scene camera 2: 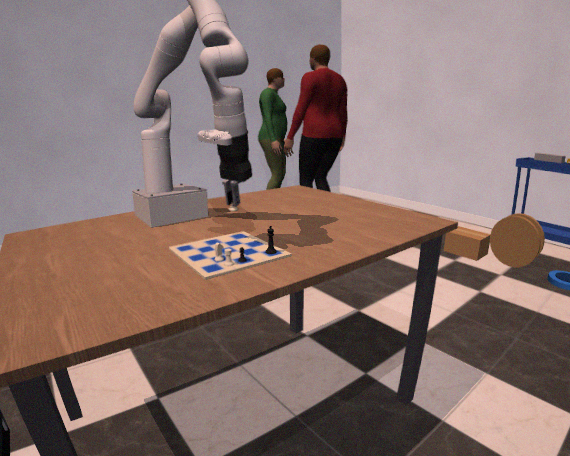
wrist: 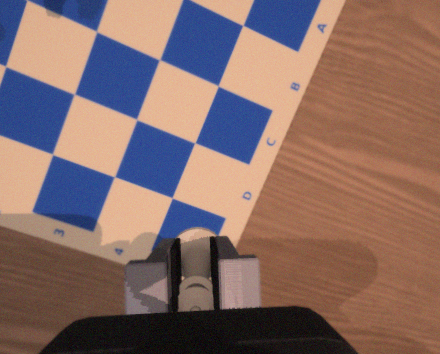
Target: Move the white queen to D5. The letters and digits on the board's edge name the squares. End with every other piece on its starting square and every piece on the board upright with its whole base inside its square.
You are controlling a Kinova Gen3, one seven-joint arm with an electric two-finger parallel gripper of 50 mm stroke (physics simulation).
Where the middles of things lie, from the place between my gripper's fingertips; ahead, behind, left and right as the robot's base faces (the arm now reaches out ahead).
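I can see the chessboard (scene camera 2: 200, 255), and it sits 60 mm ahead of my hand and 60 mm to the right of it, while being 100 mm below it as well.
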